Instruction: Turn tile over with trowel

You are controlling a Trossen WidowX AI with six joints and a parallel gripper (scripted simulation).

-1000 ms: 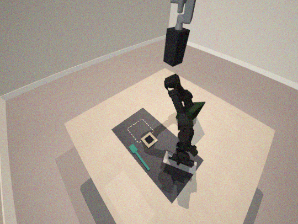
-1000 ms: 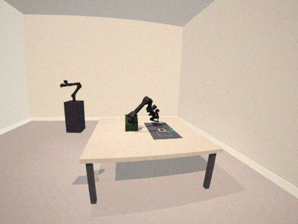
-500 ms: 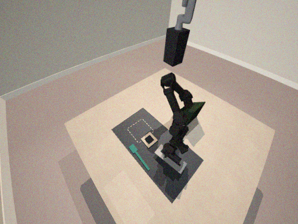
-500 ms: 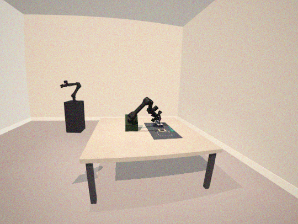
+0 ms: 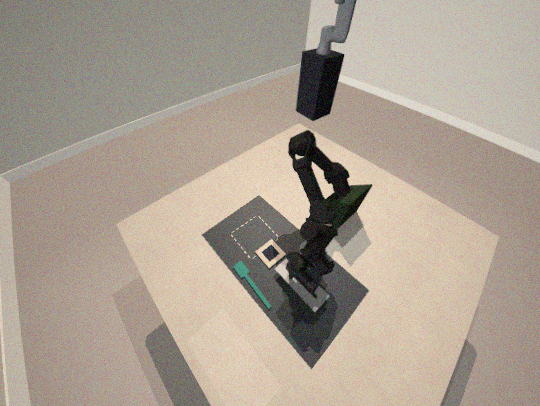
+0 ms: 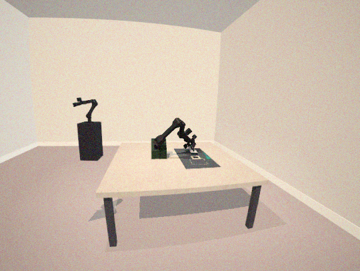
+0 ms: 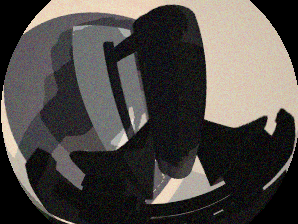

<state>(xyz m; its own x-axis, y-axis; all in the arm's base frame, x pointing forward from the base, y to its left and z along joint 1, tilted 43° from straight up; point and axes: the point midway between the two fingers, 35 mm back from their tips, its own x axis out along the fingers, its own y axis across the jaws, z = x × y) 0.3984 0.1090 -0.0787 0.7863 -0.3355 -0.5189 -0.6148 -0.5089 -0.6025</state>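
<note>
Now: gripper tip 110 mm above the mat, 100 mm to the left of it and 30 mm past it. Round my gripper tip: cream tile (140 mm to the right, 90 mm below, 20 mm behind); teal trowel (110 mm to the right, 110 mm ahead, 90 mm below).
</note>
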